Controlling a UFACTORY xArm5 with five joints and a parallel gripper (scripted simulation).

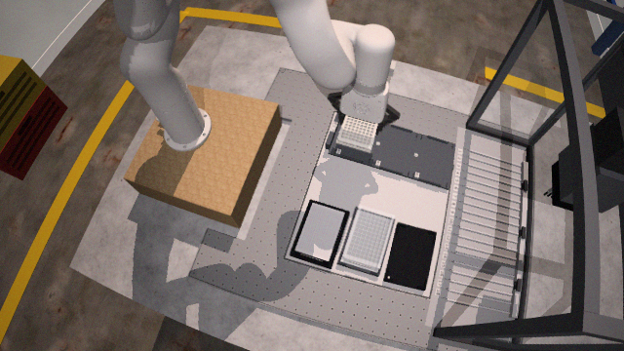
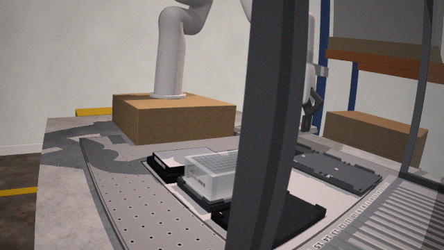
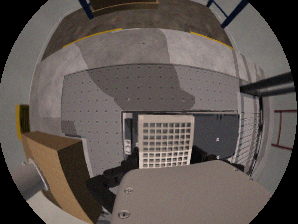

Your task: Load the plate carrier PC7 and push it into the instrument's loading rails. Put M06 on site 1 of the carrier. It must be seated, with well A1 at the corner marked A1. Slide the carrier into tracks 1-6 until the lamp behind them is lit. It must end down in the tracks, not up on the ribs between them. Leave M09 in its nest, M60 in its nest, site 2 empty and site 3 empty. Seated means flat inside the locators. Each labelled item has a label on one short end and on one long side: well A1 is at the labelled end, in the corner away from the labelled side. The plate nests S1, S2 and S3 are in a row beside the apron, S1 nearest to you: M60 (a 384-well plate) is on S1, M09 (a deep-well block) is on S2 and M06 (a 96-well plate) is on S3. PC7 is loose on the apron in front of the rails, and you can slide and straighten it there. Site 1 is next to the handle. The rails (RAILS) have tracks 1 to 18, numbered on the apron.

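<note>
Right now my hand is 10 cm short of the carrier PC7, 1 cm to the right of it and 6 cm above it. Round my hand: white 96-well plate M06 (1 cm below); plate nest S3 (22 cm ahead, 24 cm to the right, 7 cm below).
</note>
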